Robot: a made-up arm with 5 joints.
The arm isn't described. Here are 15 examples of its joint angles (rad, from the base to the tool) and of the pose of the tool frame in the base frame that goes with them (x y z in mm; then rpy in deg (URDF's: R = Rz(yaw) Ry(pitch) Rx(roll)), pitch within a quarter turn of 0, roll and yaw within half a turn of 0).
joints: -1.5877 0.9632 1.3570 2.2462 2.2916
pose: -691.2 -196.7 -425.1 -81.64 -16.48 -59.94
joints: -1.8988 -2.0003 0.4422 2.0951 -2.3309
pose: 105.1 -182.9 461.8 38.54 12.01 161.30
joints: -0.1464 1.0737 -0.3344 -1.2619 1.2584
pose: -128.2 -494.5 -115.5 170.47 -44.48 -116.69
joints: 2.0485 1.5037 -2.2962 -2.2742 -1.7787
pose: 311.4 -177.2 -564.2 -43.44 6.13 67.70
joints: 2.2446 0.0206 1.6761 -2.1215 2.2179
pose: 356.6 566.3 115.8 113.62 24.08 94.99
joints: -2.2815 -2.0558 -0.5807 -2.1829 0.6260
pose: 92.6 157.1 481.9 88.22 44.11 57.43
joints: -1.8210 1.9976 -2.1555 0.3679 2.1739
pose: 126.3 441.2 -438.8 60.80 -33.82 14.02
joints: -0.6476 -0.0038 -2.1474 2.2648 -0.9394
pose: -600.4 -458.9 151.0 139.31 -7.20 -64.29
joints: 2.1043 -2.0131 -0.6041 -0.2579 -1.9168
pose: 30.2 -299.9 542.9 -111.42 -29.29 48.22
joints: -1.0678 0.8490 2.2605 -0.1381 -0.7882
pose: -497.1 -221.9 -317.0 125.54 -0.86 111.36
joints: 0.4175 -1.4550 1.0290 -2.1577 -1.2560
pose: 172.3 -276.5 744.2 138.54 17.20 -137.06
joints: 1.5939 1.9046 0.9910 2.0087 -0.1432
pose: -30.6 -54.0 -453.6 -154.28 69.44 -94.53
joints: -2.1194 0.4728 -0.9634 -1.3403 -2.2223
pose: -560.6 706.5 -72.2 -73.74 50.73 -146.39
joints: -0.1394 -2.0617 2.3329 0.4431 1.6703
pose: -140.7 -222.7 808.9 -137.71 -14.82 -44.02
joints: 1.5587 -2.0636 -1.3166 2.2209 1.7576
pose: -120.3 -326.5 758.6 169.82 17.37 -105.48
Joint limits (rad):
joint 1: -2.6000..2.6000
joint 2: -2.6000..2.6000
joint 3: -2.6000..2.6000
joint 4: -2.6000..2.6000
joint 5: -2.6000..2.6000
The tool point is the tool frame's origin. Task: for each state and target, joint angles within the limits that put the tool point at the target. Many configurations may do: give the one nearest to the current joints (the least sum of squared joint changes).
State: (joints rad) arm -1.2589 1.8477 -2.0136 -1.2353 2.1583
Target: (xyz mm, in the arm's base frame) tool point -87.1 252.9 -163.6
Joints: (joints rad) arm -1.1294 1.8895 -2.3198 -1.5510 1.7130
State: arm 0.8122 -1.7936 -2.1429 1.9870 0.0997
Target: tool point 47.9 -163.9 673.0
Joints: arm 1.1030 -1.6825 -2.0680 1.9690 -0.2817
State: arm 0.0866 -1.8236 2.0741 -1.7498 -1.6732
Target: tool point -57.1 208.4 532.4
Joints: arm 0.1003 -2.4186 1.9872 -1.3530 -0.9034
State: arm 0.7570 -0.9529 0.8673 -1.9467 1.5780
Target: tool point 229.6 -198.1 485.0
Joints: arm 0.7752 -0.9060 0.8763 -1.9878 1.6023
